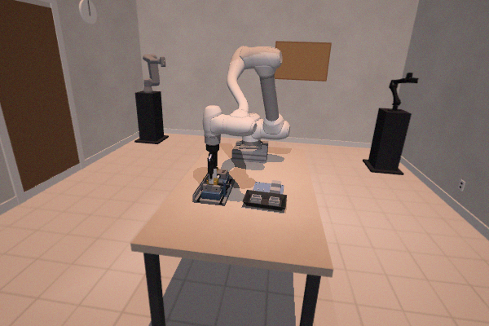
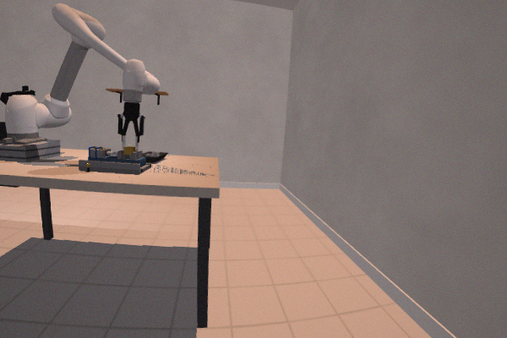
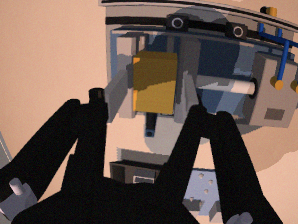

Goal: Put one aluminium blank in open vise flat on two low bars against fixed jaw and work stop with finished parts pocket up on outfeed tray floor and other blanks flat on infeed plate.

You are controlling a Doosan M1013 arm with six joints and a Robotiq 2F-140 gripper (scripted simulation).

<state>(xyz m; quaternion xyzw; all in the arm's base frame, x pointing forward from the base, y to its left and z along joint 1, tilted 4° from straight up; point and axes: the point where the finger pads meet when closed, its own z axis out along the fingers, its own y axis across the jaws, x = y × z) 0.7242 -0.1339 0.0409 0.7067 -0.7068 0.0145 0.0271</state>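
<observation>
Now: the brass blank 40 mm below my hand. Also, from my hand: vise 70 mm behind, 100 mm below; piston rod 90 mm behind, 60 mm below; vise plate 150 mm behind, 320 mm to the left, 130 mm below.
</observation>
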